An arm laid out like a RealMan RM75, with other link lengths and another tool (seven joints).
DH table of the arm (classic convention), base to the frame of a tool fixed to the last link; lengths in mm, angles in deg. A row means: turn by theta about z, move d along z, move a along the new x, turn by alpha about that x. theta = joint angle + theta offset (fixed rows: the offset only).
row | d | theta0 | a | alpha
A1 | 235.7 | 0 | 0 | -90
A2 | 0 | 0 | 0 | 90
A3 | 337.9 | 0 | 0 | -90
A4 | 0 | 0 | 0 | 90
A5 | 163.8 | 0 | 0 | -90
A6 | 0 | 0 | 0 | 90
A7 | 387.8 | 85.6 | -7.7 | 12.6
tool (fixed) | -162.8 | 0 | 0 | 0
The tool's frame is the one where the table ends.
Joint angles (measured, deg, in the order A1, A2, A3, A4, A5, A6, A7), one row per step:
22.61, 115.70, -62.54, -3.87, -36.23, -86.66, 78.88
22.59, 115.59, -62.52, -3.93, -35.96, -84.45, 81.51
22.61, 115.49, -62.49, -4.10, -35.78, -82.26, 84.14
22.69, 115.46, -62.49, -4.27, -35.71, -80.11, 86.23
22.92, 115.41, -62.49, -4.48, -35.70, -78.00, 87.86
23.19, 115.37, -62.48, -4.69, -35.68, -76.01, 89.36
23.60, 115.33, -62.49, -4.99, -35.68, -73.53, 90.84
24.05, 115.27, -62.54, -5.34, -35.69, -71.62, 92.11
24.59, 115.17, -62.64, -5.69, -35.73, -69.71, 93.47
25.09, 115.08, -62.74, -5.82, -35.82, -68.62, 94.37
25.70, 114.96, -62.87, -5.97, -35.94, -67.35, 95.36
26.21, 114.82, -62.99, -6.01, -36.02, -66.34, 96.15
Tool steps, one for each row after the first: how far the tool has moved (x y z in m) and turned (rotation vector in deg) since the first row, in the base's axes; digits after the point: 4 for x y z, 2 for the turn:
0.0097, 0.0039, -0.0020, -1.47, 1.72, -2.47
0.0187, 0.0077, -0.0039, -2.85, 3.44, -4.80
0.0265, 0.0112, -0.0067, -4.07, 4.71, -6.92
0.0327, 0.0152, -0.0091, -5.08, 5.54, -8.75
0.0382, 0.0191, -0.0113, -5.94, 6.31, -10.43
0.0442, 0.0242, -0.0139, -6.85, 6.90, -12.36
0.0475, 0.0291, -0.0155, -7.53, 7.40, -13.63
0.0501, 0.0345, -0.0168, -8.25, 7.90, -14.82
0.0505, 0.0386, -0.0179, -8.80, 8.21, -15.36
0.0506, 0.0435, -0.0191, -9.41, 8.49, -15.95
0.0510, 0.0475, -0.0198, -9.91, 8.69, -16.47

